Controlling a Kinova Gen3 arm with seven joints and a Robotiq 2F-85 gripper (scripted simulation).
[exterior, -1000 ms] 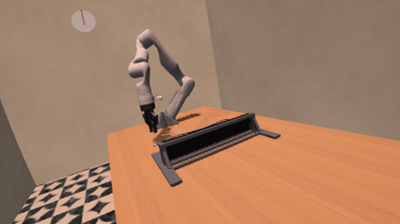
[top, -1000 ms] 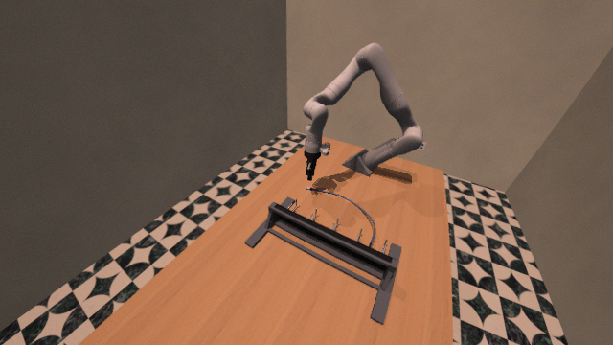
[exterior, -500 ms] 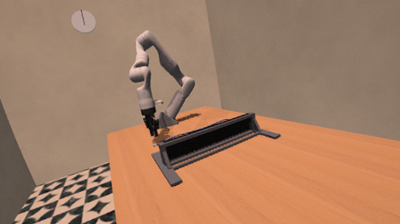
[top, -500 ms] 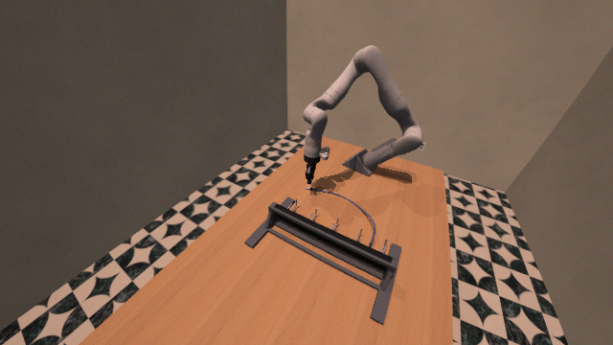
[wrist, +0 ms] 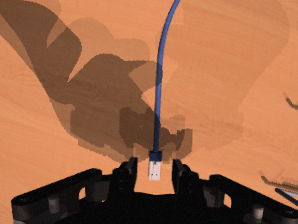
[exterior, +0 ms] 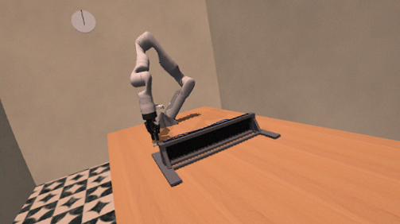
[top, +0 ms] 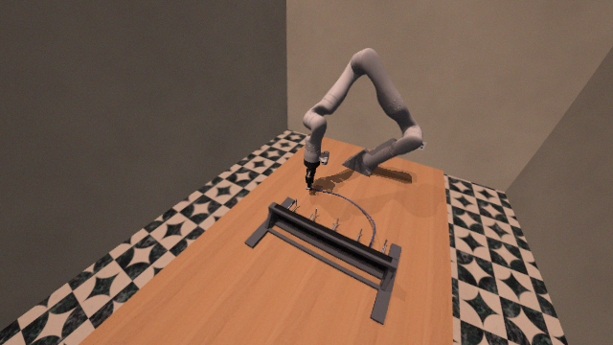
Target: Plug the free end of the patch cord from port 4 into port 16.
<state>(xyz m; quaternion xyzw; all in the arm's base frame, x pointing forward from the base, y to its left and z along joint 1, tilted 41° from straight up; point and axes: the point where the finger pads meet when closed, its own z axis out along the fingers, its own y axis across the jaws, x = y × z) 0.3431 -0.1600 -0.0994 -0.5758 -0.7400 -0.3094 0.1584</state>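
Right now my hand is 4 cm above the patch cord plug and 1 cm to the left of it.
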